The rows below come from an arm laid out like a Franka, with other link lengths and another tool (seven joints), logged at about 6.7 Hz.
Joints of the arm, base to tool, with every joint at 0 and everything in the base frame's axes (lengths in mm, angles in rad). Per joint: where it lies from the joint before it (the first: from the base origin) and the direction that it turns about. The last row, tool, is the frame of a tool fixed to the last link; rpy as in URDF.
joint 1: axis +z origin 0 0 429.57
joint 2: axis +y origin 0 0 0
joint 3: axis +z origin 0 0 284.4
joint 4: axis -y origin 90.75 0 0
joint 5: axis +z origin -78.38 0 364.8
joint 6: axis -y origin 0 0 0
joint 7: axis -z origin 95.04 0 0
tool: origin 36 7 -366.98 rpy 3.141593 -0.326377 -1.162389
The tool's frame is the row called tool.
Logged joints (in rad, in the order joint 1, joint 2, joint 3, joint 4, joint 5, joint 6, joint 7), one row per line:
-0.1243 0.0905 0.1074 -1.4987 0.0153 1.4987 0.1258
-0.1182 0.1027 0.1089 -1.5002 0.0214 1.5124 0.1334
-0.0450 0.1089 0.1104 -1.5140 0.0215 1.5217 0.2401
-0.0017 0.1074 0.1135 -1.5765 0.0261 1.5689 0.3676
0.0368 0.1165 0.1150 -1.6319 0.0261 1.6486 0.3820
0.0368 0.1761 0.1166 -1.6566 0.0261 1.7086 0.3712
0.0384 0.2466 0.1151 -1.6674 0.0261 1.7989 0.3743
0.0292 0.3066 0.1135 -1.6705 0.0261 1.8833 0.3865
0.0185 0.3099 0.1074 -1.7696 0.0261 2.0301 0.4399
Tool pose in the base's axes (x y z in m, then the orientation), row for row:
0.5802 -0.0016 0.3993 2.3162 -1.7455 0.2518
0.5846 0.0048 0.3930 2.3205 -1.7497 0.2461
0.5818 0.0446 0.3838 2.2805 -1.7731 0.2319
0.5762 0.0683 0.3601 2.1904 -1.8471 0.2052
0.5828 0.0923 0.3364 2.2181 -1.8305 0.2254
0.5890 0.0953 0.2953 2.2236 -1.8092 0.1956
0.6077 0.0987 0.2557 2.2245 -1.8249 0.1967
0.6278 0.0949 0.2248 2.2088 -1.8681 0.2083
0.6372 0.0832 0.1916 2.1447 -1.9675 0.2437
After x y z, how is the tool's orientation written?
As a rotation vector, in radians.
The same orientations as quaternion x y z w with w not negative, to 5 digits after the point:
0.79035 -0.59561 0.08592 0.11495
0.79058 -0.59611 0.08384 0.11224
0.78109 -0.60731 0.07943 0.12150
0.75563 -0.63720 0.07079 0.13410
0.76258 -0.62933 0.07749 0.12809
0.76693 -0.62400 0.06746 0.13374
0.76494 -0.62753 0.06764 0.12845
0.75603 -0.63942 0.07130 0.12033
0.72985 -0.66955 0.08293 0.11025

